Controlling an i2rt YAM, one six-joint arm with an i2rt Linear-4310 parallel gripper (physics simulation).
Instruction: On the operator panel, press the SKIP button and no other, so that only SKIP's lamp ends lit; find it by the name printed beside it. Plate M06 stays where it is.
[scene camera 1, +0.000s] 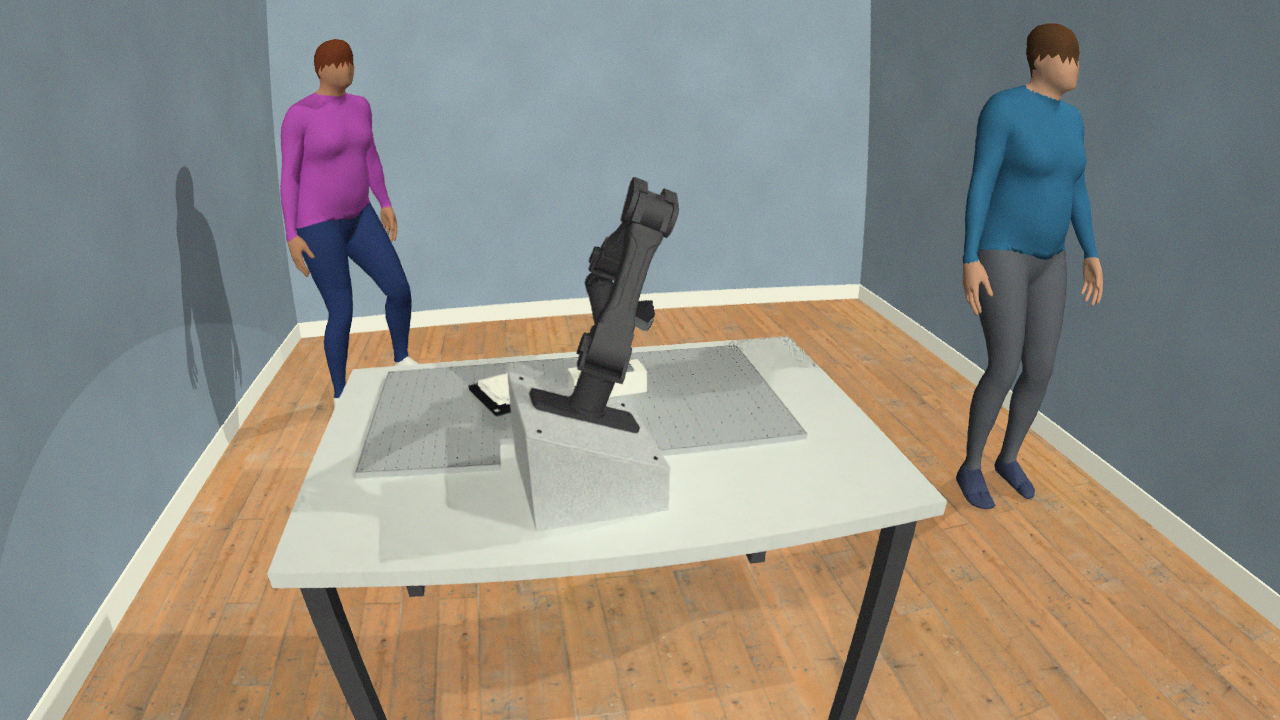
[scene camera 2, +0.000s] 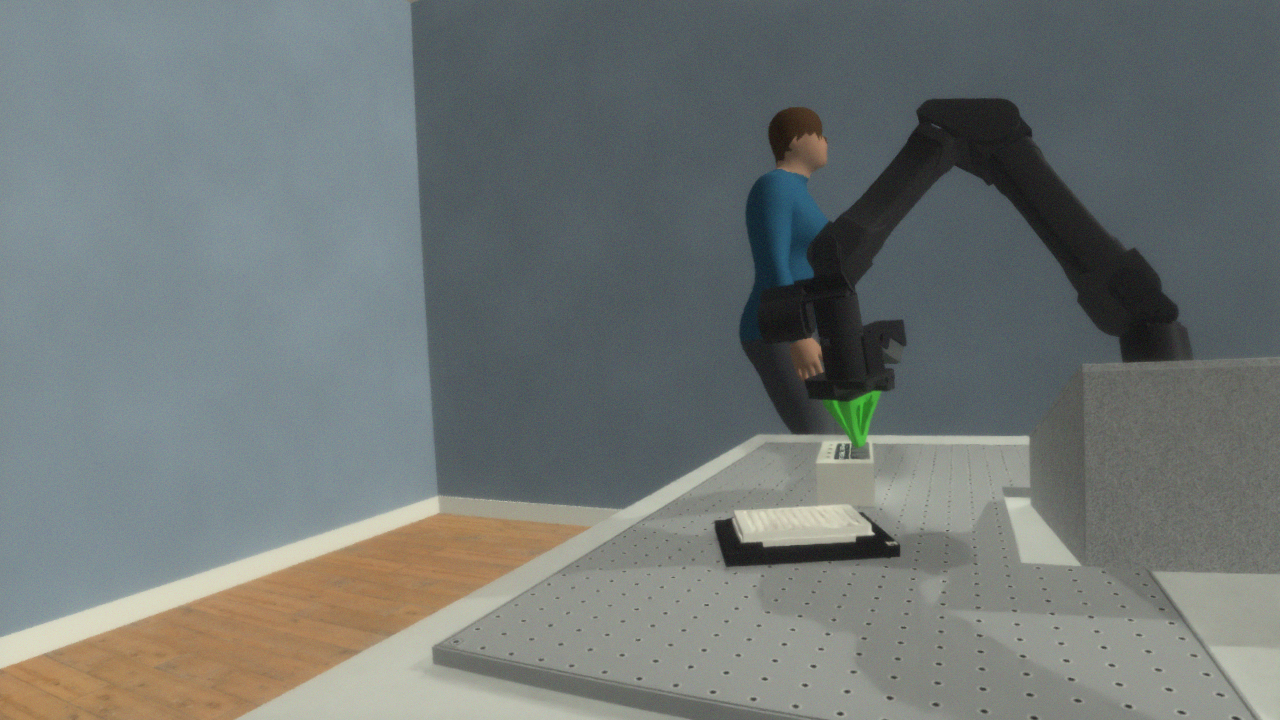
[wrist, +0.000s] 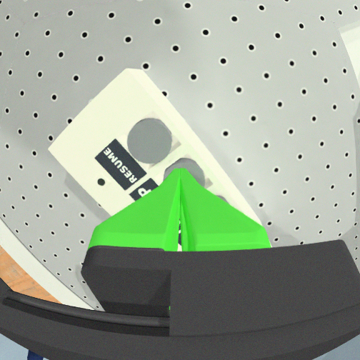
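Note:
The cream operator panel stands on the perforated board. In the wrist view, the RESUME label lies beside a grey round button, with a dark lamp on the label's other side. A second grey button lies beside a partly covered label whose letter P shows. A third button shows in part behind the fingers. My gripper is shut and empty, its green tips over the second button; contact cannot be told. Plate M06 is the white plate on a black base.
The grey perforated board lies on the white table. The arm's speckled grey base block stands near the board. Two people, one in purple and one in blue, stand beyond the table.

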